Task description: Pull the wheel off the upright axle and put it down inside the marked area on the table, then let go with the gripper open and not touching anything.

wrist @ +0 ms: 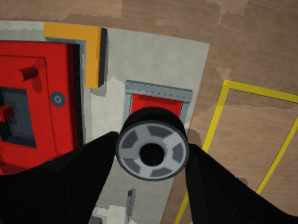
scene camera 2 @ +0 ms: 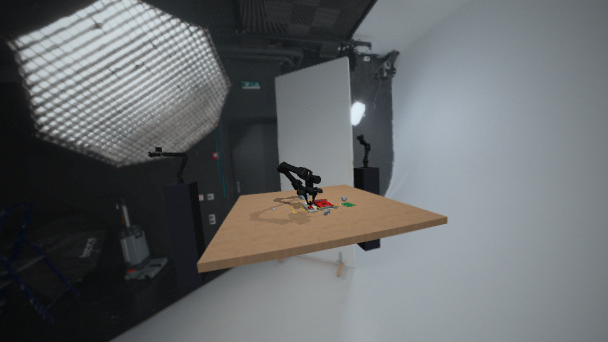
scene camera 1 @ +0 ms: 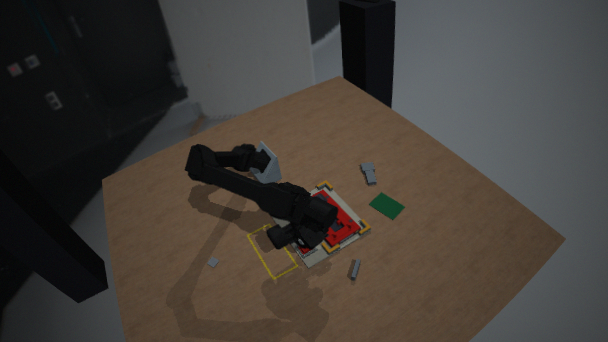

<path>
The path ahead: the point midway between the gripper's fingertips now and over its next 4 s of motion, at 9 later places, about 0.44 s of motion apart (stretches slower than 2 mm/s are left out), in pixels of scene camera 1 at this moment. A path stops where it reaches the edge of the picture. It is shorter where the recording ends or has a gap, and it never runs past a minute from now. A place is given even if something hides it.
My gripper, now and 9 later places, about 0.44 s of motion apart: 304, 240; 304, 239; 304, 239; 304, 238; 304, 237; 304, 236; 302, 232; 289, 230; 268, 230; 265, 234
</path>
